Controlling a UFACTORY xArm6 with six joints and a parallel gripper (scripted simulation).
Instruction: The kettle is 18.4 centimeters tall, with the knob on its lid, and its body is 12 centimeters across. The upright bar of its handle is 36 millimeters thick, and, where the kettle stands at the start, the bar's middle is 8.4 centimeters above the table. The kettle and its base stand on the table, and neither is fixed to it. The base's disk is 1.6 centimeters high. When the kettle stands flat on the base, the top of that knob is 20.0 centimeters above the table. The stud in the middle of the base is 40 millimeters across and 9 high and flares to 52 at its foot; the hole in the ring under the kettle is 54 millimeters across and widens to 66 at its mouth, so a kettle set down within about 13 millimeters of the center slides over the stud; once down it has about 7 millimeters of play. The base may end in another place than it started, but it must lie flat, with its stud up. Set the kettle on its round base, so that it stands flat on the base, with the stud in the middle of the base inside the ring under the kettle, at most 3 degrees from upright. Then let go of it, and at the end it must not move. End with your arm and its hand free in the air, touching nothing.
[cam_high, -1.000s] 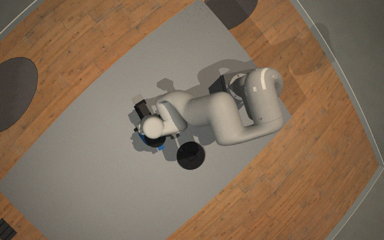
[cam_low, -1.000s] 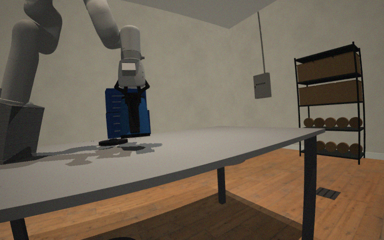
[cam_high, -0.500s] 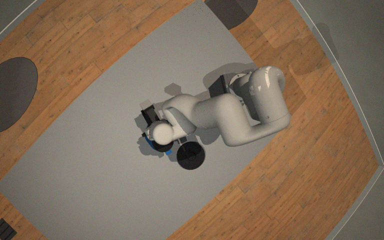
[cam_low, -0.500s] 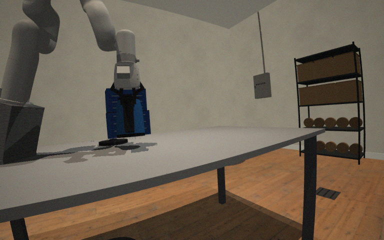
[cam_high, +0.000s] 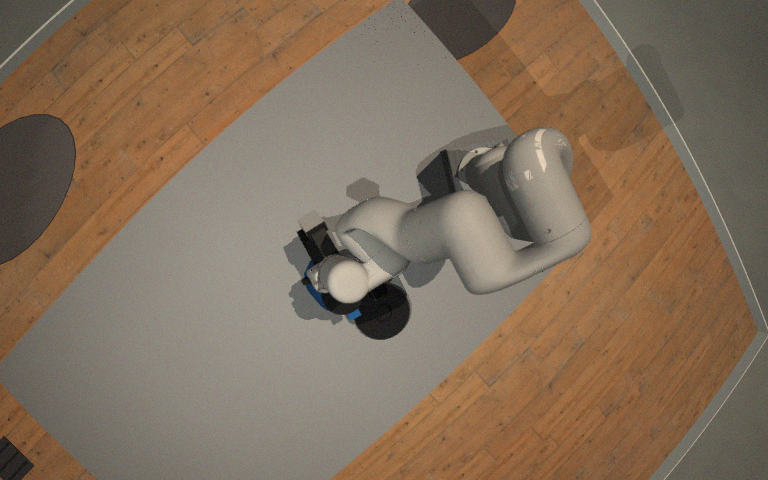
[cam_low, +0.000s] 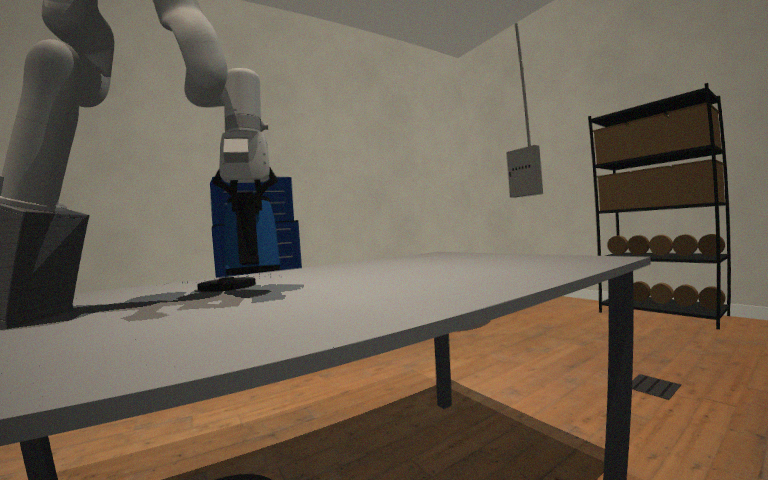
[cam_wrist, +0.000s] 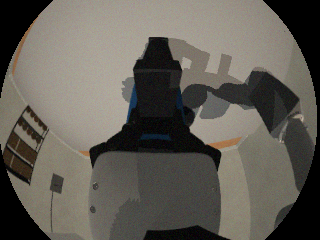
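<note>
Right now my hand is 10 mm short of the blue kettle, 30 mm to the right of it and 50 mm above it. Also, from my hand: round black base 20 mm ahead, 230 mm to the left, 180 mm below.
</note>
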